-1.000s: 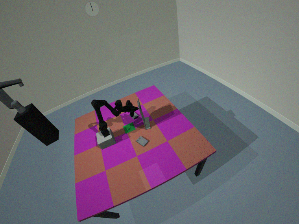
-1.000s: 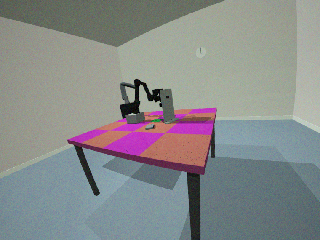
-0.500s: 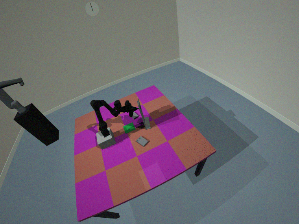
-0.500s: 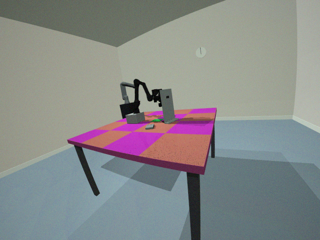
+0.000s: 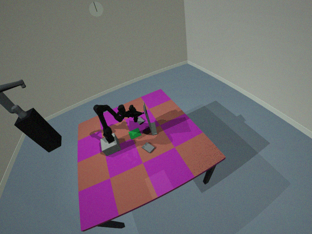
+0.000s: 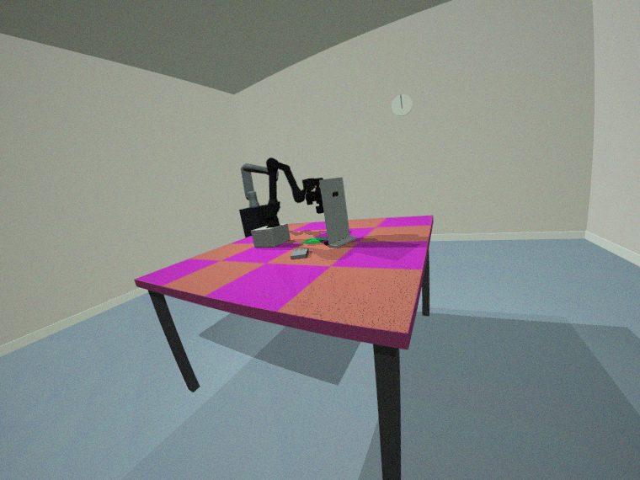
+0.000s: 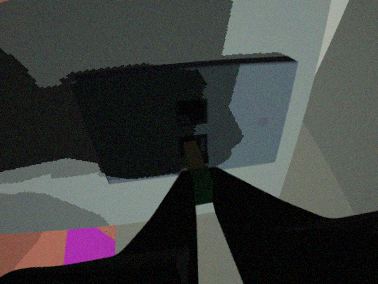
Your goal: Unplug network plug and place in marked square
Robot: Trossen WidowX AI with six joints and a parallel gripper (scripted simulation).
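Right now the upright grey panel is 10 cm below my gripper tip, 5 cm ahead of it and 2 cm to the right of it.
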